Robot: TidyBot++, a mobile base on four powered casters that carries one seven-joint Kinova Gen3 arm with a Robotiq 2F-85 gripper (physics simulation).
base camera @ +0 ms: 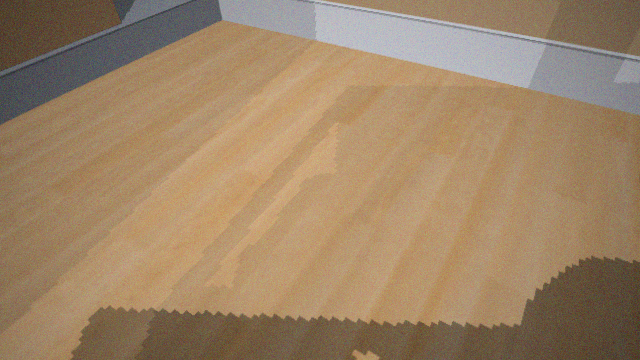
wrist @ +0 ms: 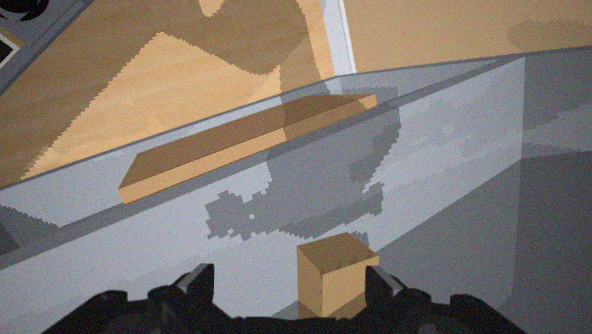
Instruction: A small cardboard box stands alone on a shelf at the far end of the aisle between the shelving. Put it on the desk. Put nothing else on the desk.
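Places are measured from the arm's base along level axes (x right, y back, z down), in metres.
Where they show: gripper, fingertip midpoint: (wrist: 290, 282).
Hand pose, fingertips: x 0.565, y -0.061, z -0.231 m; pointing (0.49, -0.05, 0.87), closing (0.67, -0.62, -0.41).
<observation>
After its pixels a point has its place.
A small cardboard box (wrist: 342, 285) {x 0.655, y -0.069, z -0.187 m} stands on a grey shelf surface (wrist: 445, 165) {x 0.735, y -0.254, z -0.137 m}, low and right of centre in the wrist view. My gripper (wrist: 290, 282) {x 0.565, y -0.061, z -0.231 m} is open with nothing between its fingers. In the picture the box lies between the two fingertips, nearer the right one, which overlaps its right edge. The box's lower part is hidden behind the gripper body. I cannot tell how far the box is beyond the fingertips. The desk does not show in either view.
A long, flat brown piece (wrist: 215, 150) {x 0.554, y -0.083, z 0.066 m} lies along the shelf's edge in the wrist view, beyond the box. Wooden floor with shadows lies past it. In the base view the wooden floor (base camera: 280, 200) {x -0.093, y -0.424, z 0.397 m} meets a grey base panel (base camera: 110, 60) {x -0.520, y -0.810, z 0.374 m} and a pale one (base camera: 425, 45) {x 0.150, y -0.825, z 0.356 m}.
</observation>
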